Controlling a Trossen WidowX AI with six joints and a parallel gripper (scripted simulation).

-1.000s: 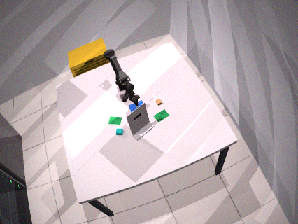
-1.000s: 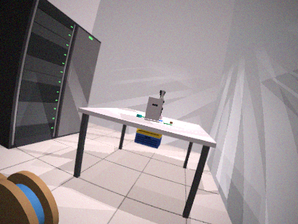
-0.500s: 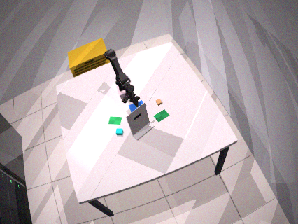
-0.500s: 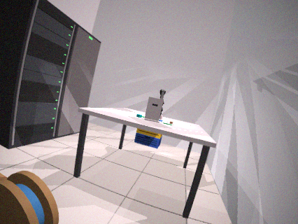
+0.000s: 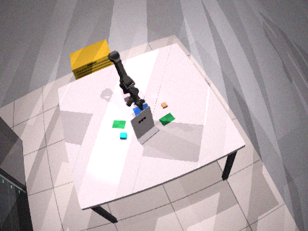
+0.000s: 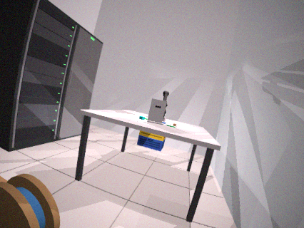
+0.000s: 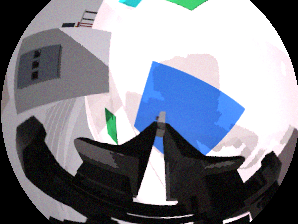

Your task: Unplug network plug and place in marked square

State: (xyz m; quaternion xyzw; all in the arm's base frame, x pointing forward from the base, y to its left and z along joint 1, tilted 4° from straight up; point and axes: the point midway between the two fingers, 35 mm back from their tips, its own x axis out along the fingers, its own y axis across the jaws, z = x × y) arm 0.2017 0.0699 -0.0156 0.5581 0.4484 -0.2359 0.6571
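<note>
My gripper tip is 20 mm above the blue flat patch. Round my gripper tip: upright grey panel (210 mm ahead, 100 mm above, 20 mm to the right); then orange block (180 mm to the left, 10 mm below, 10 mm ahead); then teal block (190 mm to the right, 180 mm ahead).
</note>
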